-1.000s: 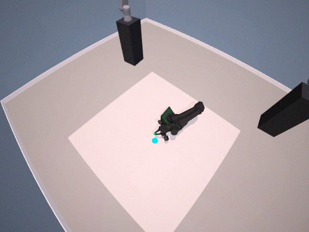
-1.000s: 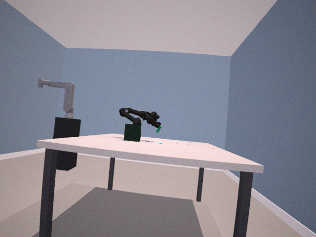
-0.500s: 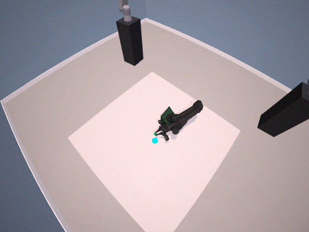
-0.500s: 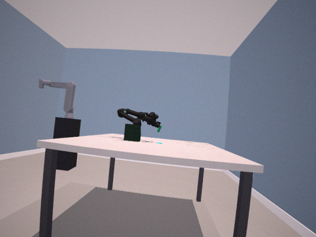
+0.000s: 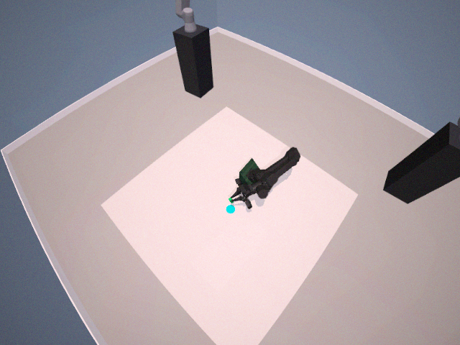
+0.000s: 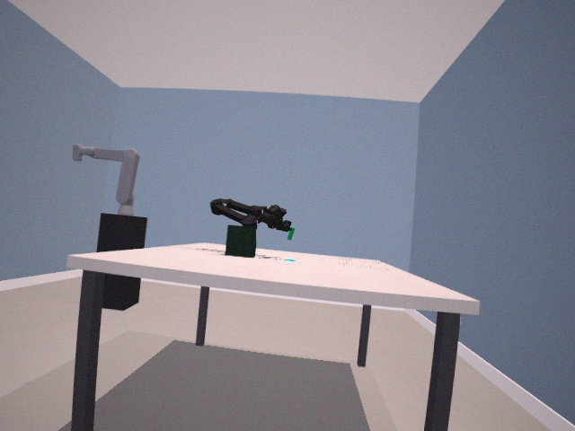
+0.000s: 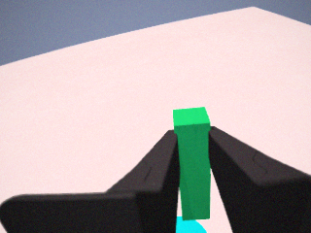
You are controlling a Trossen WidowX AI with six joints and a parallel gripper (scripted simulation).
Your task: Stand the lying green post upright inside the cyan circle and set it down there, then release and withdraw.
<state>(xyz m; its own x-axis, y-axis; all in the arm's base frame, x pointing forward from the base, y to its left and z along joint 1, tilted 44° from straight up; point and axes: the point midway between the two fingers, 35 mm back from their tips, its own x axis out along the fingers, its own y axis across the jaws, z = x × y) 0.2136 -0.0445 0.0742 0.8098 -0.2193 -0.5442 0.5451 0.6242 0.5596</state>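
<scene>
Now: the cyan circle 16 cm below my gripper tip. Round my gripper tip: green post 2 cm below.
</scene>
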